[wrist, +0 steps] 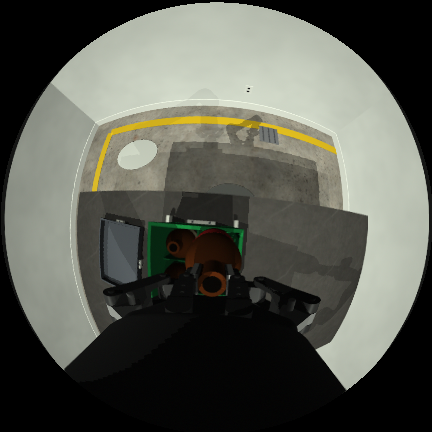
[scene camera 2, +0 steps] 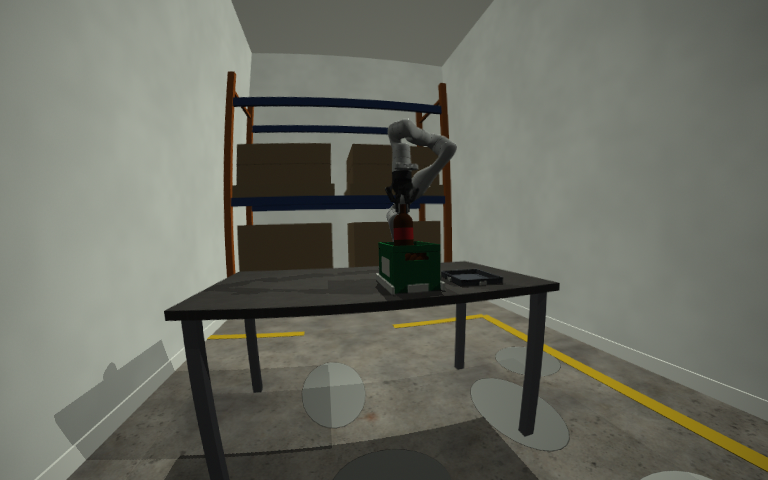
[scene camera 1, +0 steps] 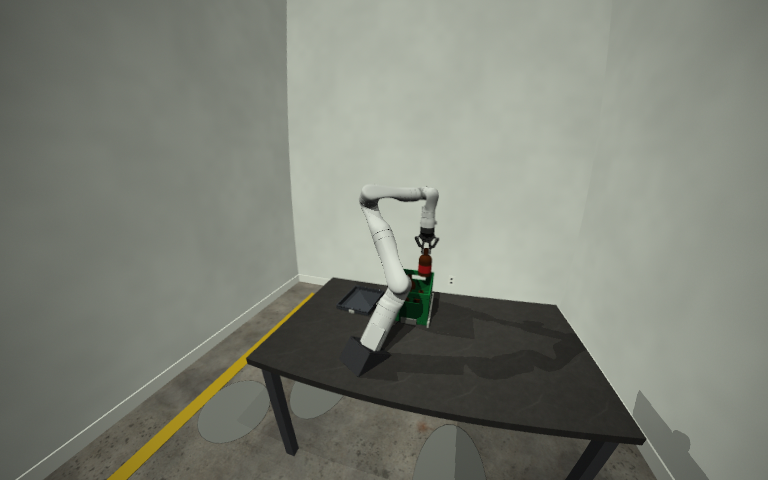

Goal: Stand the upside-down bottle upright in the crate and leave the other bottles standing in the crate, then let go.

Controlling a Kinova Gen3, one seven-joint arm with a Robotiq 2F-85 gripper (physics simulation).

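Pixels of known places: gripper, fingertip midpoint: (wrist: 212,271) (scene camera 2: 402,213) (scene camera 1: 425,254); arm's base at its link origin: (scene camera 1: 370,345).
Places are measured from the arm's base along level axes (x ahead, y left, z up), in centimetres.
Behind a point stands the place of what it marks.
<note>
A brown bottle with a red label (scene camera 1: 424,266) {x 45.1, y -20.3, z 18.4 cm} (scene camera 2: 403,232) {x 52.1, y -22.0, z 17.1 cm} (wrist: 212,252) {x 50.4, y -20.7, z 23.9 cm} hangs upright, neck up, over the green crate (scene camera 1: 416,313) {x 25.6, y -17.9, z 1.0 cm} (scene camera 2: 408,277) {x 52.7, y -20.5, z 0.4 cm} (wrist: 155,226) {x 53.0, y -8.4, z 9.6 cm}. In the scene camera 2 view its lower end is at or just inside the crate's rim; its base is hidden. My gripper (scene camera 1: 425,249) {x 48.2, y -20.6, z 24.0 cm} (scene camera 2: 402,204) {x 48.2, y -20.6, z 24.0 cm} (wrist: 212,271) {x 48.2, y -20.6, z 24.0 cm} is shut on the neck of this bottle. In the wrist view another bottle (wrist: 180,245) {x 48.9, y -13.7, z 9.0 cm} stands neck up in the crate's left part, and part of a further bottle (wrist: 175,271) {x 42.2, y -11.5, z 6.7 cm} shows nearer the gripper. The rest of the crate's inside is hidden by the held bottle and the fingers.
A shallow dark tray (scene camera 1: 341,306) {x 30.8, y 22.7, z -3.1 cm} (scene camera 2: 491,281) {x 55.1, y 16.1, z -4.2 cm} (wrist: 103,250) {x 43.3, y 22.5, z -4.8 cm} lies on the dark table (scene camera 1: 498,396) {x -14.9, y -49.9, z -5.3 cm} (scene camera 2: 271,294) {x 38.1, y -70.4, z -5.3 cm} (wrist: 295,230) {x 49.8, y -48.1, z -5.3 cm} beside the crate. Light strips (scene camera 2: 385,283) {x 43.3, y -26.5, z -3.1 cm} run along the crate's foot. A rack (scene camera 2: 229,169) with boxes stands beyond the table.
</note>
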